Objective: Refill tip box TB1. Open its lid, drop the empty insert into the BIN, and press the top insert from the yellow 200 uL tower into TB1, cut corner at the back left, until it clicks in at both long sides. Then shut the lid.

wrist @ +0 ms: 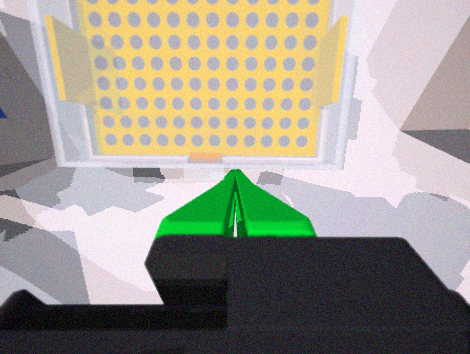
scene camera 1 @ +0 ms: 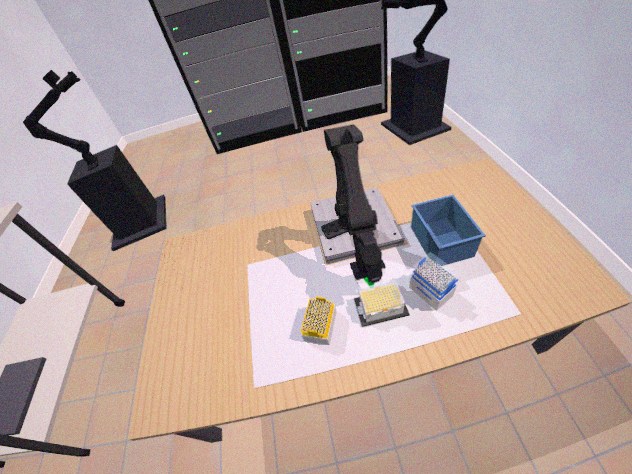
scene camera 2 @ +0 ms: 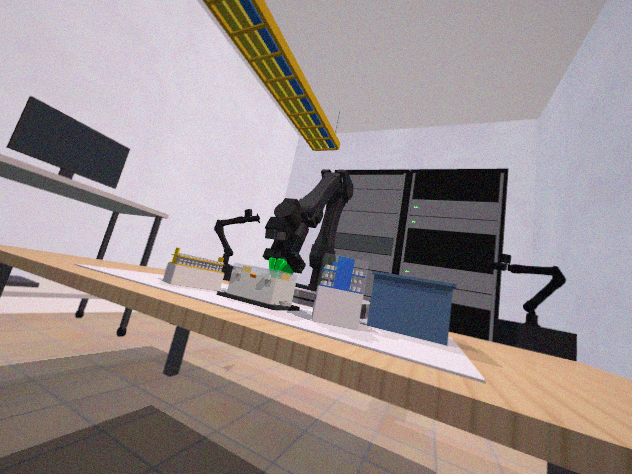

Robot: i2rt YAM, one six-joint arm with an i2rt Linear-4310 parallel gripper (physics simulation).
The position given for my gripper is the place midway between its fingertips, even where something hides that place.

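Observation:
My gripper (scene camera 2: 270, 289) is shut and touches a clear lid (scene camera 1: 383, 296). I see a blue bin (scene camera 2: 420, 308) as well, and scene camera 1 shows me the blue bin (scene camera 1: 442, 226) too. In the wrist view there are the clear lid (wrist: 206, 93) and my gripper (wrist: 235, 177).

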